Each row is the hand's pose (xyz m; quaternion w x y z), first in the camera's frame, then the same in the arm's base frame.
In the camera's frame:
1: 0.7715 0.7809 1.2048 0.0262 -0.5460 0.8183 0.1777
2: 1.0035 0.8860 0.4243 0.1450 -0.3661 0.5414 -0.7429
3: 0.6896 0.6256 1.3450 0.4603 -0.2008 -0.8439 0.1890
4: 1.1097 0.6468 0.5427 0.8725 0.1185 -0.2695 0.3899
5: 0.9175 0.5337 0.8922 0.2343 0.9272 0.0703 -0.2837
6: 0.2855 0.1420 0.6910 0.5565 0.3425 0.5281 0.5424
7: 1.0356 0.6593 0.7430 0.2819 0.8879 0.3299 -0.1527
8: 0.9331 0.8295 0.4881 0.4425 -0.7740 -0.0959 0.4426
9: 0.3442 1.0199 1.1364 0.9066 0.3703 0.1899 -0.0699
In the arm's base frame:
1: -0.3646 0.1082 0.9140 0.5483 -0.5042 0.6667 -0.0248
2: 0.4303 0.3025 0.8469 0.4269 0.1409 0.5000 -0.7402
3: -0.5142 -0.0469 0.8503 0.0295 0.2417 0.9650 0.0974
4: 0.3865 0.0266 0.9141 0.5828 0.0054 -0.7534 0.3044
5: -0.0019 -0.1020 0.8473 0.0815 0.9600 -0.0709 0.2584
6: -0.0590 -0.2846 0.1012 0.7209 0.1029 0.0446 0.6839
7: 0.1733 0.0178 0.9303 0.2721 0.8772 0.1020 0.3822
8: 0.3471 0.2533 0.7932 0.4524 -0.8191 -0.3430 -0.0818
9: -0.5021 0.4512 0.5857 0.7967 0.4881 -0.3346 0.1229

